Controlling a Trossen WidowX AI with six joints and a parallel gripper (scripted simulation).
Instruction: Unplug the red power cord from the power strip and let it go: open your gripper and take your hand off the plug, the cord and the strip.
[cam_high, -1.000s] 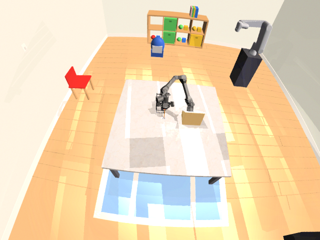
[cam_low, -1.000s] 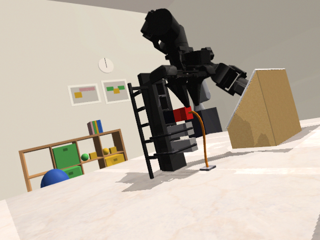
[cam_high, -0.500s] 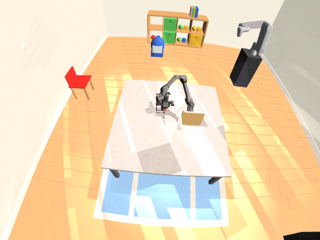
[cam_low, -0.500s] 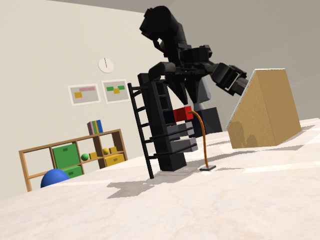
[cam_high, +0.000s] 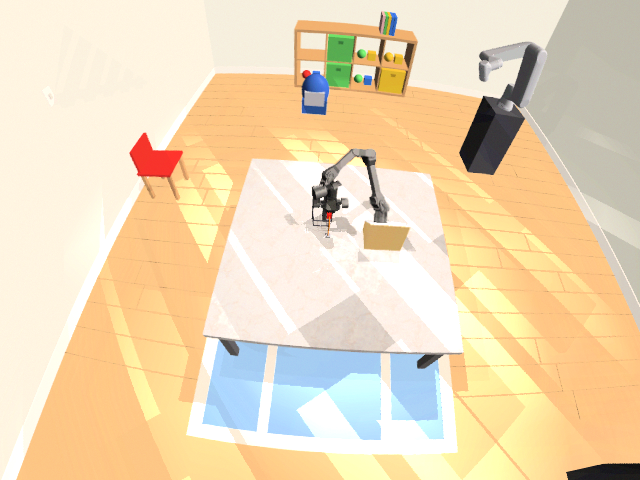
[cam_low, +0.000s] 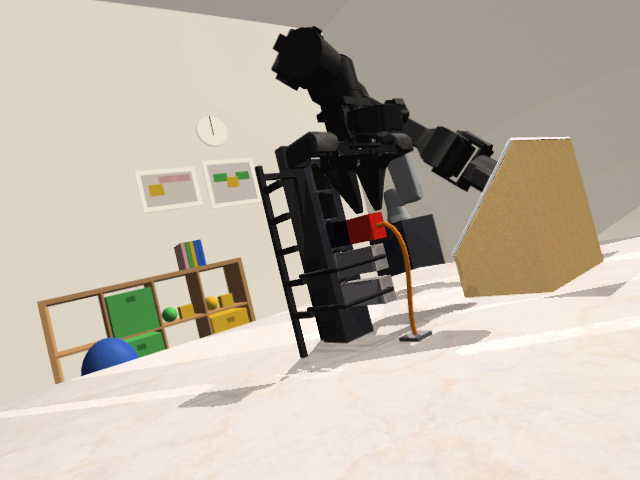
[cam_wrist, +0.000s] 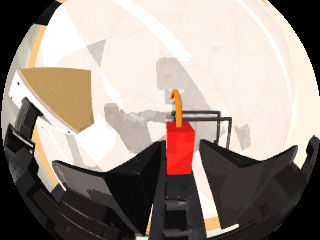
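Now: the red plug 3 cm to the right of my gripper tip and 1 cm below it.
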